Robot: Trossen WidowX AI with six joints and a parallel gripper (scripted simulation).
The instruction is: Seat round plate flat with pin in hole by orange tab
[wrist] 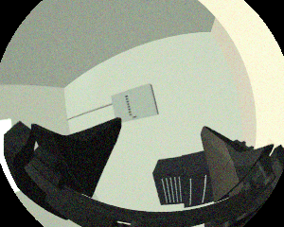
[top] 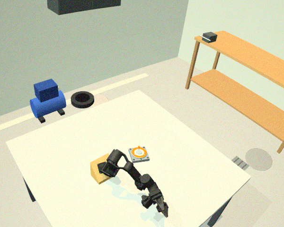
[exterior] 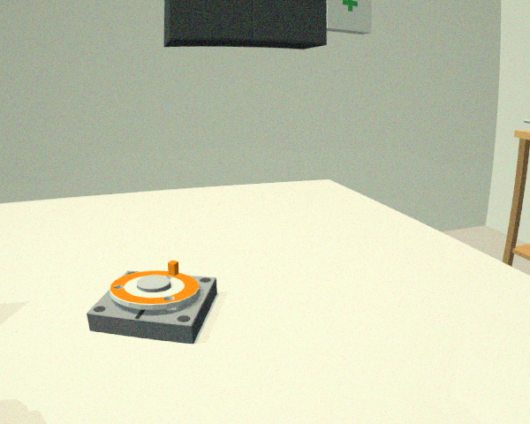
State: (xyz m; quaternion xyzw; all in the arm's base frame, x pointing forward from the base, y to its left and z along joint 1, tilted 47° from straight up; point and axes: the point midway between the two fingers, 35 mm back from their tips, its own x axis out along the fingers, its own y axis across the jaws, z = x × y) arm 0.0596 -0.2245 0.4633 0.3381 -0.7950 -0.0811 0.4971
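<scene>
The grey square base lies 24 cm ahead of my gripper tip, 55 cm to the left of it and 21 cm below it.
</scene>
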